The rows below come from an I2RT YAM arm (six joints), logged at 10 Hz.
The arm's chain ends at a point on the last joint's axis. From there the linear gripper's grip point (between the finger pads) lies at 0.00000 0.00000 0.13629 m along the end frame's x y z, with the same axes.
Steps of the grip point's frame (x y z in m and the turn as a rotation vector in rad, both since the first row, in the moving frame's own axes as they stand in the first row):
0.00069 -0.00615 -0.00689 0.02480 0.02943 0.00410
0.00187 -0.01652 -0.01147 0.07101 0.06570 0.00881
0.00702 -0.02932 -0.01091 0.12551 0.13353 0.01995
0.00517 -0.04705 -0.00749 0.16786 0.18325 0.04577
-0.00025 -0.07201 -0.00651 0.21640 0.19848 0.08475
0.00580 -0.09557 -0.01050 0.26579 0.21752 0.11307
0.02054 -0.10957 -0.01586 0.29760 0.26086 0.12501
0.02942 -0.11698 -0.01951 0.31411 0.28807 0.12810
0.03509 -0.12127 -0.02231 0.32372 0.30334 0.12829
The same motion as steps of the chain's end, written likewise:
-0.00333 -0.00278 -0.00679 0.02480 0.02943 0.00410
-0.00711 -0.00690 -0.01083 0.07101 0.06570 0.00881
-0.01125 -0.01249 -0.00863 0.12551 0.13353 0.01995
-0.02006 -0.02498 -0.00330 0.16786 0.18325 0.04577
-0.02812 -0.04411 -0.00068 0.21640 0.19848 0.08475
-0.02523 -0.06179 -0.00255 0.26579 0.21752 0.11307
-0.01650 -0.07235 -0.00534 0.29760 0.26086 0.12501
-0.01125 -0.07804 -0.00733 0.31411 0.28807 0.12810
-0.00758 -0.08131 -0.00914 0.32372 0.30334 0.12829

